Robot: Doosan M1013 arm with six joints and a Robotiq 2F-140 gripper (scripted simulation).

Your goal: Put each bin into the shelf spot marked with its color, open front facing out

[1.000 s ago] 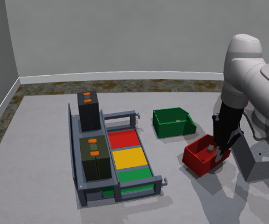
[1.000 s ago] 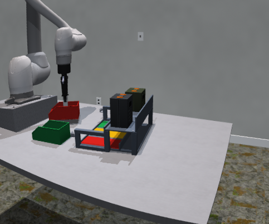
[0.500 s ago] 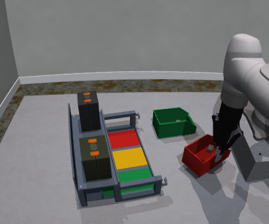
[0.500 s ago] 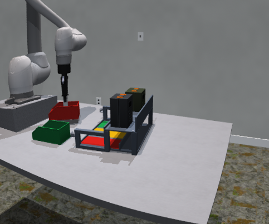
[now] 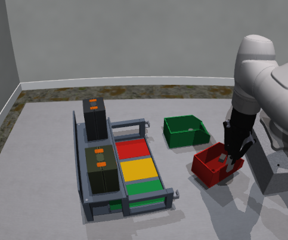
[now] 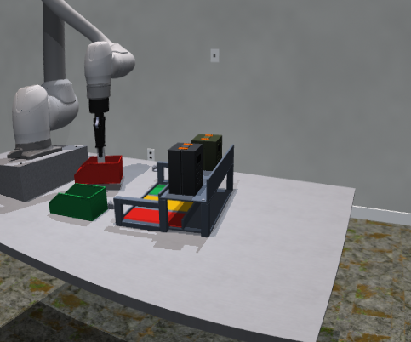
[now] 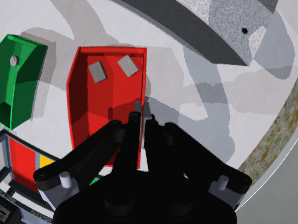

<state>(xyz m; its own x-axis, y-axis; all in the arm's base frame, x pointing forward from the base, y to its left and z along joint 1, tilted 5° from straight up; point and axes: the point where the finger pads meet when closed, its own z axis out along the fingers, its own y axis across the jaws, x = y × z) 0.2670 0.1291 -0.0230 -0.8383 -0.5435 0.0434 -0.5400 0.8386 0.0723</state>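
The red bin lies 4 cm to the right of my hand, 4 cm below it and 2 cm ahead of it. The rest, counted from my hand: green bin: 25 cm to the right, 11 cm ahead, 7 cm below.
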